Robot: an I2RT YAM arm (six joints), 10 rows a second.
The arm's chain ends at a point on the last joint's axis. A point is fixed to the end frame.
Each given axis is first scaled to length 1.
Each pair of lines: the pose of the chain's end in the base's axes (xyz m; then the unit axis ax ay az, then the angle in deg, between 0 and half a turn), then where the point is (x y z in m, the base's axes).
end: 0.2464, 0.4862, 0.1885, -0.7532, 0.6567, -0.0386, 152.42
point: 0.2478 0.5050 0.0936
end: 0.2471, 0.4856, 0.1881, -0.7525, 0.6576, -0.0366, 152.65
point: 0.2479 0.5044 0.0932
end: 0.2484, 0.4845, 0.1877, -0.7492, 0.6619, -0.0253, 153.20
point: 0.2471 0.5041 0.0930
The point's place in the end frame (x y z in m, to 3 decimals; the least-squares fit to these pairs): 0.006 0.035 0.090
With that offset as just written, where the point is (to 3 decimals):
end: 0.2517, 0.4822, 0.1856, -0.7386, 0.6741, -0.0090, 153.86
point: 0.247 0.504 0.091
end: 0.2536, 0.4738, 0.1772, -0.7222, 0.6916, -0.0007, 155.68
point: 0.246 0.495 0.083
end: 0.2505, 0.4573, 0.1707, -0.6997, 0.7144, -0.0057, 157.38
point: 0.242 0.477 0.076
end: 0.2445, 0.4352, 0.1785, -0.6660, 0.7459, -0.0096, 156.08
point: 0.239 0.458 0.085
